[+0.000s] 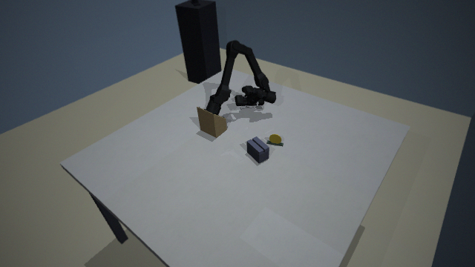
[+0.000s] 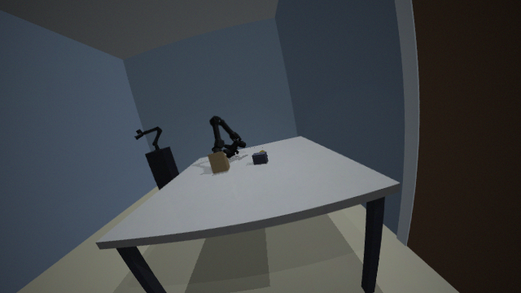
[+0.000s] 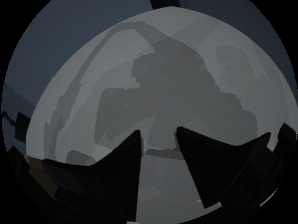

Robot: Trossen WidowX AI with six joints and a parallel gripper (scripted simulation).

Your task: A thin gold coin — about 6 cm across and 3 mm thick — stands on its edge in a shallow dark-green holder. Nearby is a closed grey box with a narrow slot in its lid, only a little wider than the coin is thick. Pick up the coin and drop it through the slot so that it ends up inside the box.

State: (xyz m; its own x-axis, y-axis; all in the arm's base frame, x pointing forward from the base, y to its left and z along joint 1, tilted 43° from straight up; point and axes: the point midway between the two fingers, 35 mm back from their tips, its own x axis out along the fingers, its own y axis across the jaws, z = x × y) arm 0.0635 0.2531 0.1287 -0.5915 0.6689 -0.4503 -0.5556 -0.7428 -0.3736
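Right now my gripper tip is 32 cm short of the gold coin, 22 cm to the left of it and 2 cm below it.
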